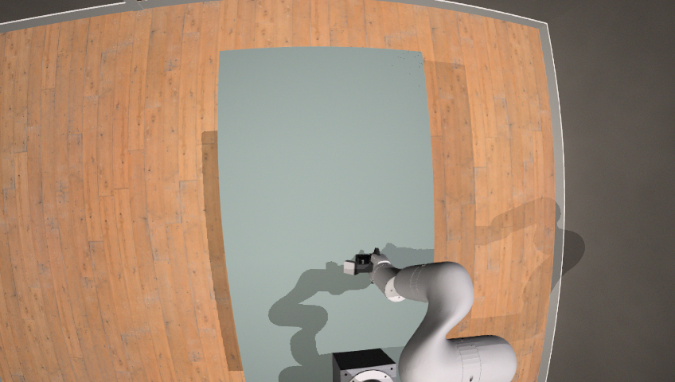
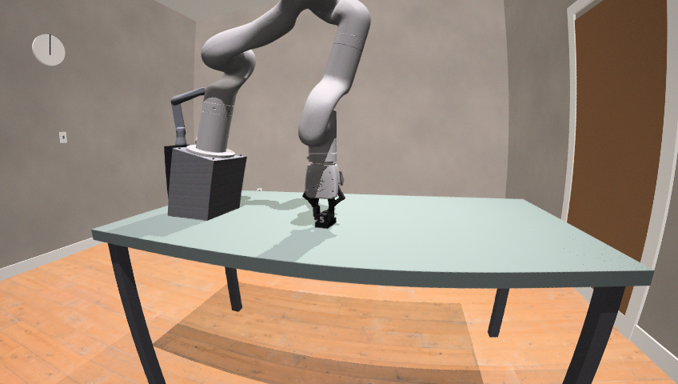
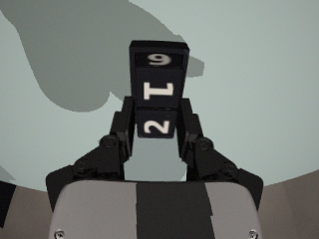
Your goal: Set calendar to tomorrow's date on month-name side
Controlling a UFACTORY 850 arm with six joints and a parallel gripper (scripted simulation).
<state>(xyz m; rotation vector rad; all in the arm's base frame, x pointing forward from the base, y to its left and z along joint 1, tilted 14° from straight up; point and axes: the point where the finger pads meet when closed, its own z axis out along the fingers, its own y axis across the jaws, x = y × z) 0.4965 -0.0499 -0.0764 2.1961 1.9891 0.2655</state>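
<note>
Right now my hand is 2 cm above the black cube. The rest, counted from my hand: black tray: 2 cm to the left, 3 cm below.
</note>
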